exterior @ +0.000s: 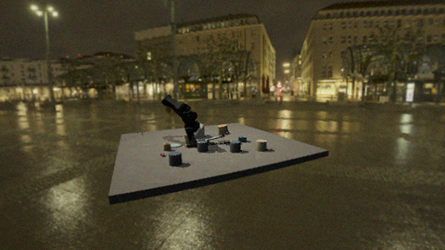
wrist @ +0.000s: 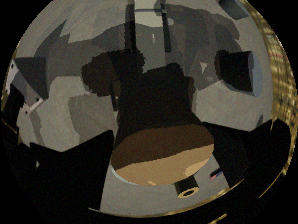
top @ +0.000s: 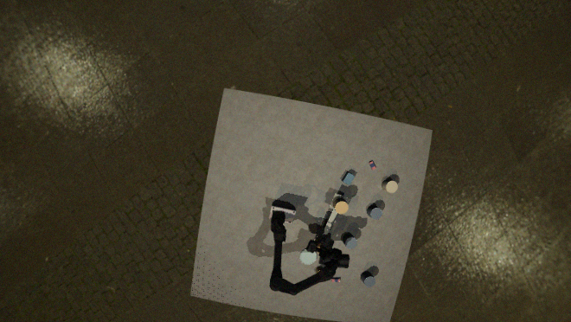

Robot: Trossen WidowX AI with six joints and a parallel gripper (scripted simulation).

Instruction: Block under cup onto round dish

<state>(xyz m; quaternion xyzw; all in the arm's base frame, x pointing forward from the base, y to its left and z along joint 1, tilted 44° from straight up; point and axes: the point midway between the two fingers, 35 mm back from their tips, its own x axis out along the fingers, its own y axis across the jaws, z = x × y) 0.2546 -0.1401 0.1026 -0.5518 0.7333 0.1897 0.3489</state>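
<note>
My gripper tip is now 9 cm to the left of the pale round dish, 7 cm past it and 5 cm above it. Also, from my gripper tip: blue block (39 cm to the left, 13 cm ahead, 3 cm below); balance beam (13 cm to the left, 4 cm ahead, 1 cm below); cup (2 cm to the right, 1 cm behind, 1 cm above).
</note>
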